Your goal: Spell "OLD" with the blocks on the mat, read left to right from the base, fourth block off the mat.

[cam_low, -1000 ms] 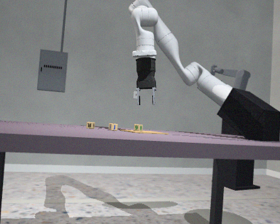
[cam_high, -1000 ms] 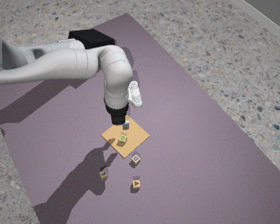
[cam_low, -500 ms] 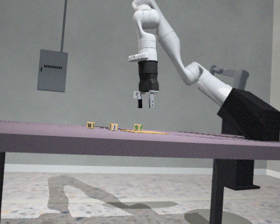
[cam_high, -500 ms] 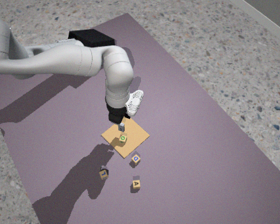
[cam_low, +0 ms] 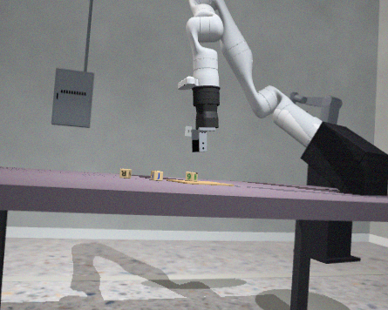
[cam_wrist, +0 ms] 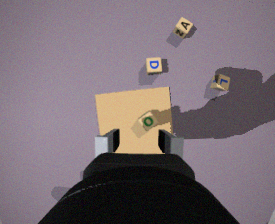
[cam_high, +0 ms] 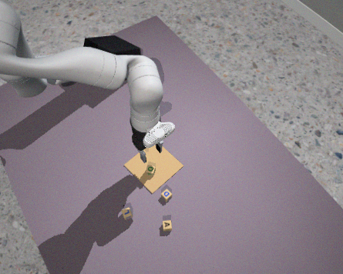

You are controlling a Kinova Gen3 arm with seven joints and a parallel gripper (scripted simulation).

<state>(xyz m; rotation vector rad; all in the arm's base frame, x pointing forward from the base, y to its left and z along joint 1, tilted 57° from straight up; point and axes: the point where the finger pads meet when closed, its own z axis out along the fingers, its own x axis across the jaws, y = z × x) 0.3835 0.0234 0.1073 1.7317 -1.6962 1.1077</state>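
Right now the O block is 1 cm ahead of my hand, 2 cm to the right of it and 9 cm below it. Also, from my hand: L block (7 cm ahead, 16 cm to the right, 9 cm below); D block (11 cm ahead, 4 cm to the right, 9 cm below); tan mat (1 cm to the left, 10 cm below).
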